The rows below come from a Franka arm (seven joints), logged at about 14 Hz.
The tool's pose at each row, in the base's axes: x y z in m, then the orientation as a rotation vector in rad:
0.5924 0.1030 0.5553 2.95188 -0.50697 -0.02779
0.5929 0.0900 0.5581 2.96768 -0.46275 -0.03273
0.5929 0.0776 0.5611 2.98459 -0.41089 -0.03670
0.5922 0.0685 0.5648 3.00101 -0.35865 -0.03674
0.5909 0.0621 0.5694 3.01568 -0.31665 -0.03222
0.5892 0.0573 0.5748 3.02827 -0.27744 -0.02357
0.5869 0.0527 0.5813 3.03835 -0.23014 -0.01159
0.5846 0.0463 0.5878 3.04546 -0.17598 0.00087
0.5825 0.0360 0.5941 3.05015 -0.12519 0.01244
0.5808 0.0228 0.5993 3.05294 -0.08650 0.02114
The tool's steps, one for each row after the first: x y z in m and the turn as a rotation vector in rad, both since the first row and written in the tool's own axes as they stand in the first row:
0.0048 0.0124 -0.0010 0.00791 -0.00235 -0.03096
0.0090 0.0244 -0.0022 0.01664 -0.00380 -0.06682
0.0114 0.0336 -0.0045 0.02614 -0.00276 -0.10249
0.0123 0.0407 -0.0081 0.03634 0.00069 -0.13093
0.0123 0.0465 -0.0127 0.04577 0.00684 -0.15703
0.0117 0.0525 -0.0184 0.05299 0.01591 -0.18795
0.0117 0.0602 -0.0238 0.05767 0.02601 -0.22303
0.0132 0.0714 -0.0285 0.06098 0.03558 -0.25579
0.0161 0.0851 -0.0317 0.06328 0.04283 -0.28070

